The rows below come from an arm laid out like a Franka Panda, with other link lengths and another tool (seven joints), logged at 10 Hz.
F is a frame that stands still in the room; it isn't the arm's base.
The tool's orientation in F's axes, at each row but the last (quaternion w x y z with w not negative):
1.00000 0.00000 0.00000 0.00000
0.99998 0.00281 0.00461 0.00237
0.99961 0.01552 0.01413 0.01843
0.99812 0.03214 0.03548 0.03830
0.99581 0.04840 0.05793 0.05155
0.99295 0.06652 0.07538 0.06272
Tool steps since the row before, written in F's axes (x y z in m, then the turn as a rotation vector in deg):
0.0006 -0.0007 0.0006 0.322 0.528 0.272
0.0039 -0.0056 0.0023 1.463 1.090 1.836
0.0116 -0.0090 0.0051 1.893 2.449 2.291
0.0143 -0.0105 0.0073 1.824 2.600 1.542
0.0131 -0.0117 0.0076 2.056 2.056 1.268
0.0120 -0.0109 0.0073 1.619 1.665 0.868
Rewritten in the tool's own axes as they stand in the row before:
0.0006 -0.0007 0.0006 0.322 0.528 0.272
0.0039 -0.0056 0.0024 1.451 1.093 1.843
0.0111 -0.0093 0.0057 1.919 2.450 2.269
0.0129 -0.0110 0.0090 1.913 2.555 1.509
0.0108 -0.0121 0.0101 2.114 1.966 1.315
0.0093 -0.0111 0.0104 1.689 1.575 0.902

